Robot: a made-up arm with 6 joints. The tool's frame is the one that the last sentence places. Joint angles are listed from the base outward.
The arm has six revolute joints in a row. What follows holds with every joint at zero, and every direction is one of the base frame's. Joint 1 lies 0.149 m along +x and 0.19 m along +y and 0.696 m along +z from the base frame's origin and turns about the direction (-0.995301, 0.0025, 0.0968), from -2.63 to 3.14 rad. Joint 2 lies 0.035 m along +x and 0.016 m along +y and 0.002 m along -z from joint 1 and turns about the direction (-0.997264, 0.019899, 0.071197), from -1.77 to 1.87 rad. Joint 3 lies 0.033 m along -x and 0.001 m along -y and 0.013 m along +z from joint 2 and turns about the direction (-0.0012, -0.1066, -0.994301), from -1.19 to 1.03 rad. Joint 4 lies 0.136 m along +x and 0.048 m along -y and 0.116 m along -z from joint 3 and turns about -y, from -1.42 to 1.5 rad. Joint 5 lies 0.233 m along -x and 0.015 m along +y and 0.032 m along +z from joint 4 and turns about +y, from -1.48 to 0.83 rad. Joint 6 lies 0.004 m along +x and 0.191 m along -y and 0.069 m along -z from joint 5 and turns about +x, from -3.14 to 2.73 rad. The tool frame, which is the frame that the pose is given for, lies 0.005 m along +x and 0.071 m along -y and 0.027 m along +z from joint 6; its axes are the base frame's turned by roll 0, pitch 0 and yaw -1.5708 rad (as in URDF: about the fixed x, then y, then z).
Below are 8 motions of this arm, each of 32 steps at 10 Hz.
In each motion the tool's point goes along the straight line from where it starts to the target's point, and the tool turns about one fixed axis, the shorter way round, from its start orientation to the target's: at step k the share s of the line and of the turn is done. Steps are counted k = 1, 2, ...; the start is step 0. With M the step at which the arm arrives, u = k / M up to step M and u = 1 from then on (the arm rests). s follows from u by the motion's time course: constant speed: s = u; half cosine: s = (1 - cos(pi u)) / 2; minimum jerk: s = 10 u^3 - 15 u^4 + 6 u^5.
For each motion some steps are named. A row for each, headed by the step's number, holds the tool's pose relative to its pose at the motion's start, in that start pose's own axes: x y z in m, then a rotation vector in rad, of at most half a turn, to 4 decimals.
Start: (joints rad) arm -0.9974 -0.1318 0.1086 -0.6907 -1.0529 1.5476
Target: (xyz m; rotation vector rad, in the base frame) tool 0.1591 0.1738 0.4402 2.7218 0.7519 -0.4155
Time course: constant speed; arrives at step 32
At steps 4, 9, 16, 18, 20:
4: 0.0048 0.0000 -0.0008 0.0078 0.0093 0.0682
9: 0.0107 -0.0001 -0.0017 0.0175 0.0209 0.1534
16: 0.0191 -0.0001 -0.0030 0.0311 0.0371 0.2727
18: 0.0215 -0.0002 -0.0034 0.0349 0.0418 0.3068
20: 0.0239 -0.0002 -0.0038 0.0388 0.0464 0.3409

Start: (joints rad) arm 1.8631 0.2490 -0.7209 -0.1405 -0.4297 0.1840
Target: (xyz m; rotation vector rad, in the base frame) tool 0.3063 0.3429 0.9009 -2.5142 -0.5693 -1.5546
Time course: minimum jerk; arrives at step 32
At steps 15, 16, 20, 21, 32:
15: -0.0067 0.0054 0.0418 -0.5549 0.1296 -0.1662
16: -0.0076 0.0061 0.0474 -0.6283 0.1468 -0.1882
20: -0.0110 0.0089 0.0687 -0.9108 0.2127 -0.2728
21: -0.0117 0.0095 0.0734 -0.9732 0.2273 -0.2915
32: -0.0151 0.0123 0.0947 -1.2567 0.2935 -0.3764

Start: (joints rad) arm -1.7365 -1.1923 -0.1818 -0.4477 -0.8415 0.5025
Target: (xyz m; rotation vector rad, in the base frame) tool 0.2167 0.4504 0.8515 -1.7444 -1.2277 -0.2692
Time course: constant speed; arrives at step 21
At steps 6, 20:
6: 0.0021 -0.0154 -0.0462 0.0618 0.1438 -0.0451
20: 0.0071 -0.0512 -0.1541 0.2059 0.4792 -0.1504

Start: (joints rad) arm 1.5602 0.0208 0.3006 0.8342 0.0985 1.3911
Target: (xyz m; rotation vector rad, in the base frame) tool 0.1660 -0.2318 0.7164 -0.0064 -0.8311 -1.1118
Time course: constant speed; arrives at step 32
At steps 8, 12, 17, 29, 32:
8: -0.0104 -0.0272 -0.0546 0.0161 -0.1161 -0.1012
12: -0.0156 -0.0408 -0.0819 0.0242 -0.1742 -0.1517
17: -0.0222 -0.0578 -0.1160 0.0342 -0.2468 -0.2150
29: -0.0378 -0.0987 -0.1978 0.0584 -0.4209 -0.3667
32: -0.0417 -0.1089 -0.2183 0.0644 -0.4645 -0.4047

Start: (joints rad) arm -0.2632 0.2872 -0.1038 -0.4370 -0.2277 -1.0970
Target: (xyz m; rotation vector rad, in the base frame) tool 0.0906 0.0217 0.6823 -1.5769 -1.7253 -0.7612
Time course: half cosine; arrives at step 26
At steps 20, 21, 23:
20: -0.0657 -0.0135 0.0225 -0.0141 -0.9589 -0.1922
21: -0.0685 -0.0141 0.0234 -0.0147 -0.9998 -0.2004
23: -0.0727 -0.0150 0.0249 -0.0156 -1.0612 -0.2128

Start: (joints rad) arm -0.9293 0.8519 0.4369 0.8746 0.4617 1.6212
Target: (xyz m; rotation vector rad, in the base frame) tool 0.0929 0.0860 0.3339 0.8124 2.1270 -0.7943
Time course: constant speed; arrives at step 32
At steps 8, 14, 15, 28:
8: -0.0071 -0.0042 -0.0242 -0.2265 0.1216 -0.2532
14: -0.0123 -0.0073 -0.0423 -0.3965 0.2127 -0.4431
15: -0.0132 -0.0078 -0.0454 -0.4248 0.2279 -0.4747
28: -0.0247 -0.0146 -0.0847 -0.7929 0.4255 -0.8861

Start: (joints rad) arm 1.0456 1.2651 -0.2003 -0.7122 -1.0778 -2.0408
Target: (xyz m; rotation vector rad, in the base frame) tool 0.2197 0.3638 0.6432 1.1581 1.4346 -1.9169
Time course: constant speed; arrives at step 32
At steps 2, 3, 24, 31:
2: 0.0049 0.0057 0.0023 0.0327 -0.0151 0.0021
3: 0.0073 0.0085 0.0034 0.0490 -0.0226 0.0031
24: 0.0586 0.0684 0.0272 0.3921 -0.1808 0.0248
31: 0.0757 0.0883 0.0352 0.5065 -0.2335 0.0320

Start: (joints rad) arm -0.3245 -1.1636 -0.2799 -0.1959 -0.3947 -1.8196
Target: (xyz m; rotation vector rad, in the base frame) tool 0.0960 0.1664 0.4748 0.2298 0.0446 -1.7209
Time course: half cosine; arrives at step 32
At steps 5, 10, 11, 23, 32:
5: 0.0030 -0.0008 -0.0026 -0.0078 0.0288 0.0051
10: 0.0111 -0.0031 -0.0098 -0.0293 0.1084 0.0193
11: 0.0132 -0.0037 -0.0117 -0.0348 0.1289 0.0229
23: 0.0409 -0.0116 -0.0360 -0.1077 0.3985 0.0709
32: 0.0501 -0.0142 -0.0441 -0.1318 0.4877 0.0868

